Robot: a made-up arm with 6 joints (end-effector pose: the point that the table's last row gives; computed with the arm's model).
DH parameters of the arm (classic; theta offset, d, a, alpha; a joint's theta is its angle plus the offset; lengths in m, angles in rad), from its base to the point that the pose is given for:
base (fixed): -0.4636 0 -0.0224 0
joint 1: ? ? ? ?
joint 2: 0.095 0 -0.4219 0
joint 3: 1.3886 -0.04 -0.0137 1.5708
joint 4: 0 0.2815 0.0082 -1.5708
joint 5: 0 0.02 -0.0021 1.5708
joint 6: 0 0.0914 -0.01 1.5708
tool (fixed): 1.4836 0 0 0
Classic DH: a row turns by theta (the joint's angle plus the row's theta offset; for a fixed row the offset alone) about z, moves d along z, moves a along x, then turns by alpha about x.
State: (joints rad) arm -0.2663 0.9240 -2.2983 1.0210 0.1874 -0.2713
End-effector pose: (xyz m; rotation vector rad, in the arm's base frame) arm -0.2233 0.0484 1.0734 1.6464 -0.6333 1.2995
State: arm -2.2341 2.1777 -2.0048 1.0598 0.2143 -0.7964
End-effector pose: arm -0.4261 -0.4928 0.6584 1.3600 -1.7427 -1.5396
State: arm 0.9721 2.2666 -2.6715 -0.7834 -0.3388 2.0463
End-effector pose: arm 0.3417 0.5081 0.8284 -2.3711 -1.6040 -1.2754
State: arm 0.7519 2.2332 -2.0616 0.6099 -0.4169 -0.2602
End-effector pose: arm 0.4877 0.4244 0.6750 1.9223 0.4107 0.5277
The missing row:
joint 1: 0.4636 0.34 0 -1.5708
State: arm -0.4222 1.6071 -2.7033 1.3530 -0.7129 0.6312
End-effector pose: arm 0.0760 -0.1371 1.0920 -1.8368 0.7627 -1.9790
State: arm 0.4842 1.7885 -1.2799 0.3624 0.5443 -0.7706
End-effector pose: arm 0.3805 0.2231 0.5730 0.7968 1.2016 -0.0437
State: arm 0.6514 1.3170 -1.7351 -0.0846 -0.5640 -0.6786
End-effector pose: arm 0.1555 0.1317 0.9805 1.0598 -0.6851 0.9642
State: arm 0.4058 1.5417 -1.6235 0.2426 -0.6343 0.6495
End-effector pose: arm 0.3265 0.1160 0.8883 2.4383 0.0572 1.0344
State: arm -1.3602 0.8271 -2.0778 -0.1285 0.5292 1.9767
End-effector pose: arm -0.0828 0.1295 1.0160 2.1416 -1.4808 1.1303
